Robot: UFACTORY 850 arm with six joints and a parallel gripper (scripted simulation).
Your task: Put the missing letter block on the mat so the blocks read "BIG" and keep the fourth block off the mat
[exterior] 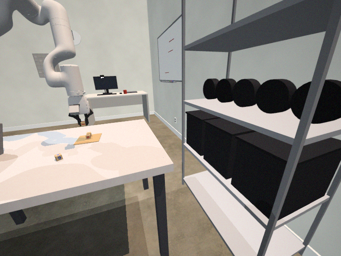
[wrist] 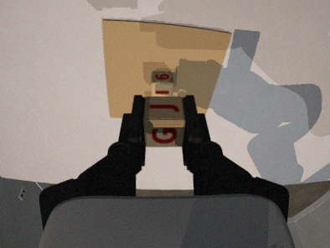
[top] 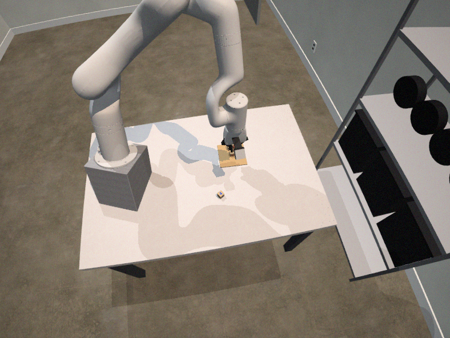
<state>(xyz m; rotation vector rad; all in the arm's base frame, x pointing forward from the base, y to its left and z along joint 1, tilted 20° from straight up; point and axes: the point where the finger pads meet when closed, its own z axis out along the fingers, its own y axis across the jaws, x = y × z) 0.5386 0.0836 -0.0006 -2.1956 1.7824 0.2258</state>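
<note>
Right now the tan mat is 10 mm behind my hand, 40 mm to the left of it and 130 mm below it.
</note>
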